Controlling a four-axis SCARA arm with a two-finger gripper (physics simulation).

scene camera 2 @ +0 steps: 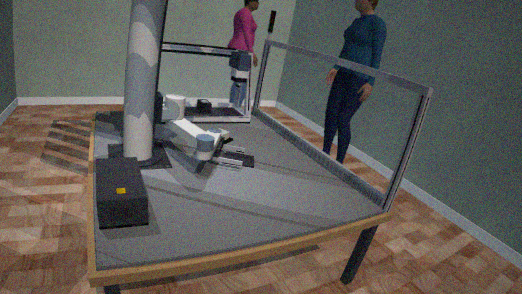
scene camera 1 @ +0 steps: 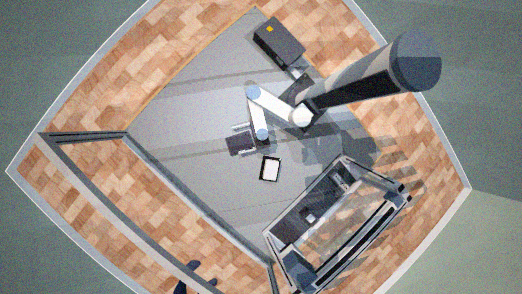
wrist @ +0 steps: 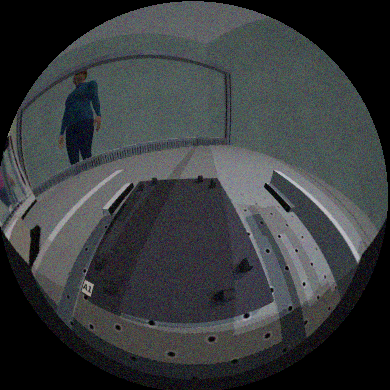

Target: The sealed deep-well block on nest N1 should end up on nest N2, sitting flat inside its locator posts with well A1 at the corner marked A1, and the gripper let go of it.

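A bare dark nest lies below the gripper. Its short locator posts stand around the corners, and an A1 tag marks the near left corner in the wrist view. The gripper is wide open with no block between its fingers; one finger is along each side of the nest. A white-topped block in a black surround, apparently the sealed block on the other nest, stands beside it. Neither the nest numbers nor the block's well A1 can be read.
A dark box with a yellow mark stands near the arm's thick column. A framed gantry machine stands on the table's far side in scene camera 2. A clear guard panel edges the table. People stand beyond it.
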